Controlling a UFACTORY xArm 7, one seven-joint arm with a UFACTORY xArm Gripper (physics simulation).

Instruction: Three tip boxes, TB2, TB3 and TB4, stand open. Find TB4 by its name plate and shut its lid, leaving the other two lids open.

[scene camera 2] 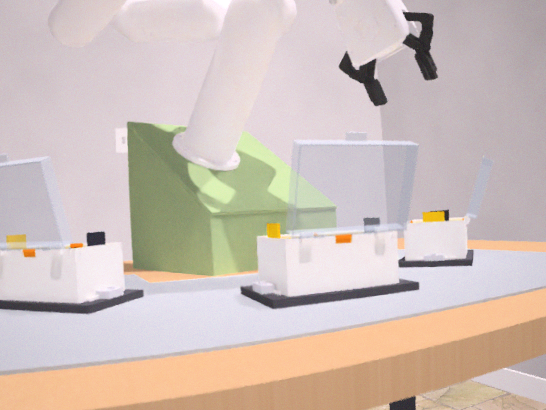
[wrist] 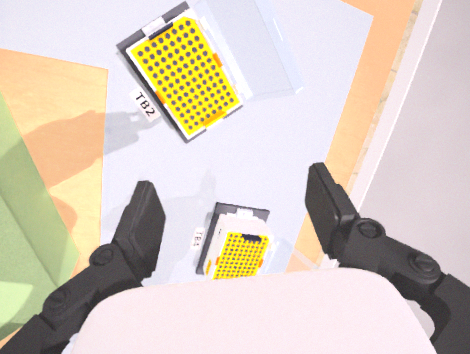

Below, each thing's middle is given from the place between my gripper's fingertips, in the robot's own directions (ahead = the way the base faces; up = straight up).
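Labels:
The yellow tip rack (wrist: 176, 58) is 2 cm behind my hand and 5 cm to the left of it, and I see that the rack is also 18 cm below my hand.

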